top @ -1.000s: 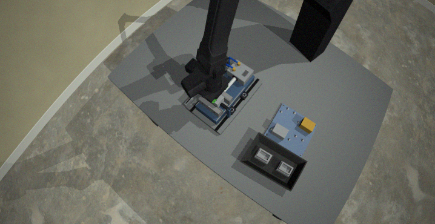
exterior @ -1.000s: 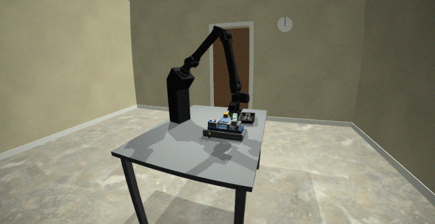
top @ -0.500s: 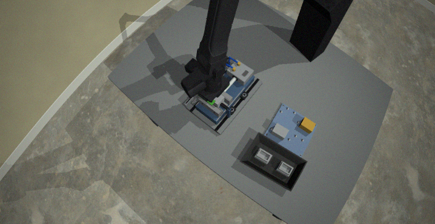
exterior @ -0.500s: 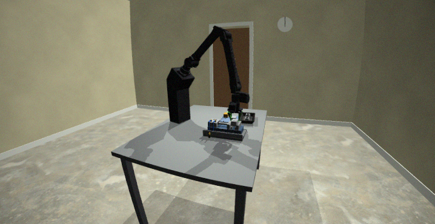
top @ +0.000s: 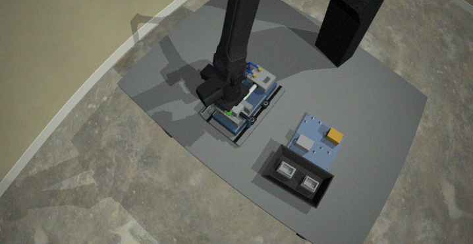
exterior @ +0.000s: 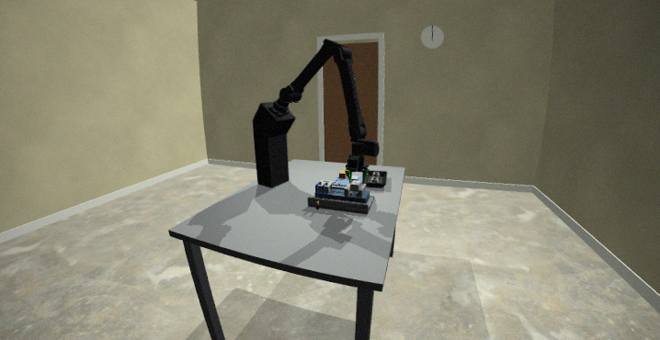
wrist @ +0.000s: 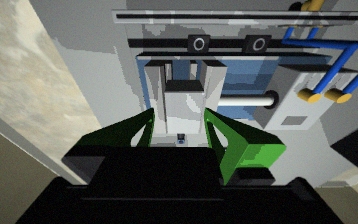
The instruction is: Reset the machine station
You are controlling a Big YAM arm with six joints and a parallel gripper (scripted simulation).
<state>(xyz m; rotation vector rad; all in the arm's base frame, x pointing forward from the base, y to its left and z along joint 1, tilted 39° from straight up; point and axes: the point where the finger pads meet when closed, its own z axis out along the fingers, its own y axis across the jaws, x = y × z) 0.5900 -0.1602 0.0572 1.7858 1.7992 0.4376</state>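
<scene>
Right now the fixed jaw is 30 mm ahead of my hand and 40 mm below it. The rest, counted from my hand: moving jaw 40 mm behind, 40 mm below; then blue infeed plate 100 mm behind, 330 mm to the left, 110 mm below; then white rod 90 mm behind, 10 mm to the left, 40 mm below.
</scene>
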